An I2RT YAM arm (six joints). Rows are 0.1 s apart.
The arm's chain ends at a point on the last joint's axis. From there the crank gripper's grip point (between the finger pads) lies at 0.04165 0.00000 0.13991 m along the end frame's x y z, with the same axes.
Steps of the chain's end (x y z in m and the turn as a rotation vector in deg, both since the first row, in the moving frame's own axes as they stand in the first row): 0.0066 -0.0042 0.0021 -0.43 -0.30 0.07; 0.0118 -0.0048 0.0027 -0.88 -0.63 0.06; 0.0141 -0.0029 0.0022 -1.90 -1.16 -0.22; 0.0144 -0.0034 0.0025 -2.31 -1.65 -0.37; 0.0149 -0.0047 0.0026 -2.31 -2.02 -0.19; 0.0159 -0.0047 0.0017 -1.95 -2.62 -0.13; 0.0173 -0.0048 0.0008 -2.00 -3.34 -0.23; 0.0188 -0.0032 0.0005 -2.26 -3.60 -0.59
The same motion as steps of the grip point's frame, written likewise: 0.0059 -0.0031 0.0023 -0.43 -0.30 0.07; 0.0103 -0.0026 0.0031 -0.88 -0.63 0.06; 0.0113 0.0016 0.0029 -1.90 -1.16 -0.22; 0.0104 0.0020 0.0035 -2.31 -1.65 -0.37; 0.0100 0.0008 0.0039 -2.31 -2.02 -0.19; 0.0095 0.0000 0.0034 -1.95 -2.62 -0.13; 0.0091 0.0000 0.0029 -2.00 -3.34 -0.23; 0.0100 0.0020 0.0027 -2.26 -3.60 -0.59
